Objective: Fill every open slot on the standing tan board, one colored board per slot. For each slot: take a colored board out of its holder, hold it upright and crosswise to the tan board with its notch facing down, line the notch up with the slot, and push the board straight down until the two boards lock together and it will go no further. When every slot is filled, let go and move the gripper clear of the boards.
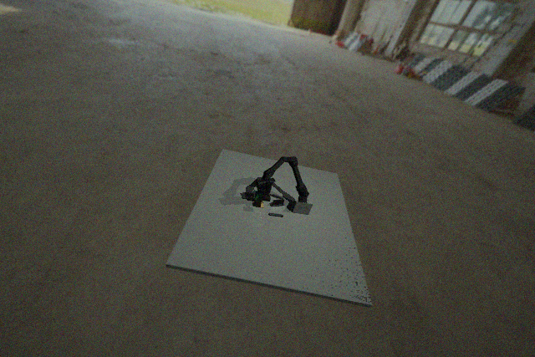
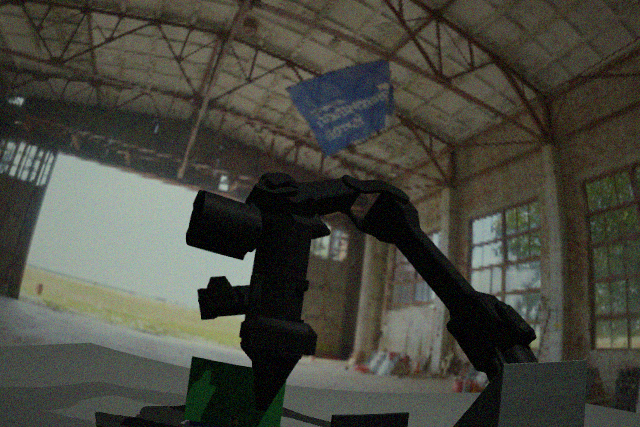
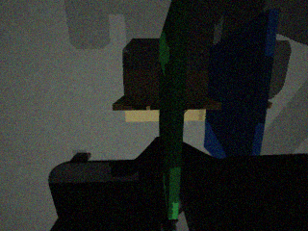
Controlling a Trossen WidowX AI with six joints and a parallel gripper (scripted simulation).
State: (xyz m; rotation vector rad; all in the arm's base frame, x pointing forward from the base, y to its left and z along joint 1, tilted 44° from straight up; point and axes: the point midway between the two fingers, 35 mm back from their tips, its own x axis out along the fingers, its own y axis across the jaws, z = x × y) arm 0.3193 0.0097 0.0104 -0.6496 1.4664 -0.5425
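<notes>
Now: the green board 3 cm ahead of my gripper tip. Round my gripper tip: tan board (3 cm ahead, 2 cm to the right, 4 cm below); dark flat piece (12 cm behind, 1 cm to the right, 4 cm below); blue board (3 cm ahead, 5 cm to the right, 1 cm below).
</notes>
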